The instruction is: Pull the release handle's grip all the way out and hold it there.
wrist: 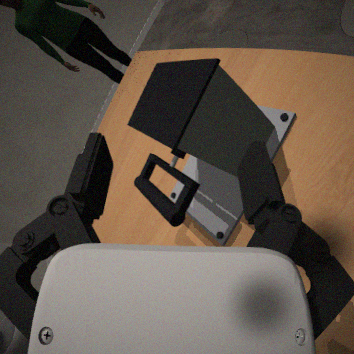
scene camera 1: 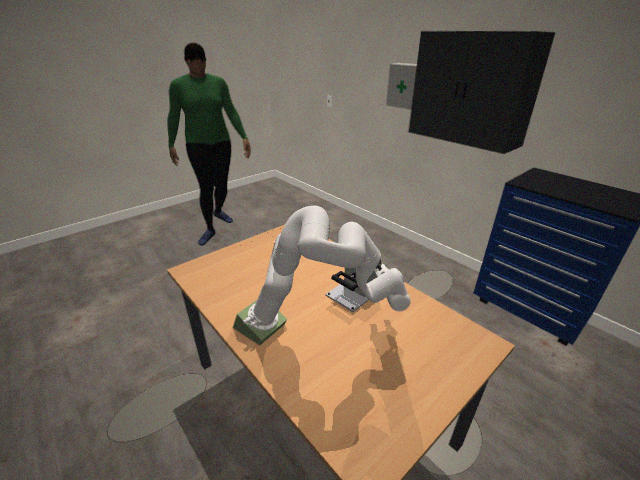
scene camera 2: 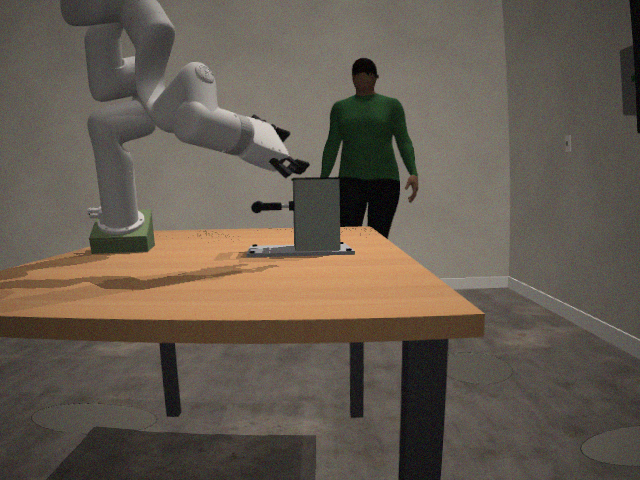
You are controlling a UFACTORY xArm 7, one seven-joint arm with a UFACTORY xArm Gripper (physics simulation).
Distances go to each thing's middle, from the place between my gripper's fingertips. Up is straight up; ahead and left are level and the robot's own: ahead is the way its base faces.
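Labels:
Metal base plate (scene camera 2: 264,250): my hand 10 mm short of it, 140 mm to the right, 220 mm above.

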